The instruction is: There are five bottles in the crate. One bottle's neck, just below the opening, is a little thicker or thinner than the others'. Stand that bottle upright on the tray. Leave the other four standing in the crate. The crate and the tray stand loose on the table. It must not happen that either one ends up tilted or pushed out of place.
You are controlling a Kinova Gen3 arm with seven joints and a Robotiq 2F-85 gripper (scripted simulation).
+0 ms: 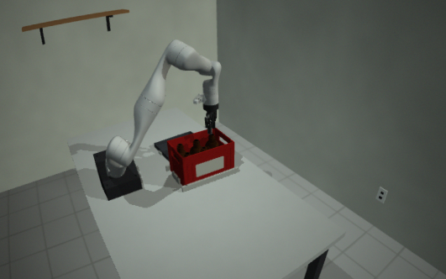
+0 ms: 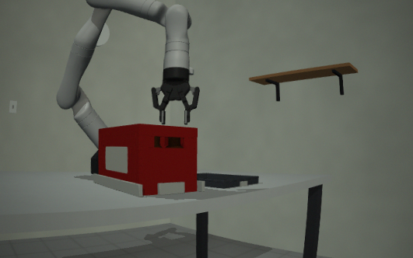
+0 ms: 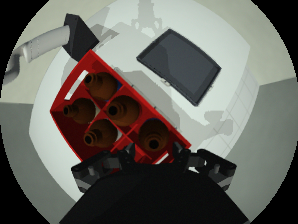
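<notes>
The red crate is 90 mm behind my hand, 50 mm to the right of it and 120 mm below it. The rest, counted from my hand: dark tray (100 mm behind, 230 mm to the left, 190 mm below).
</notes>
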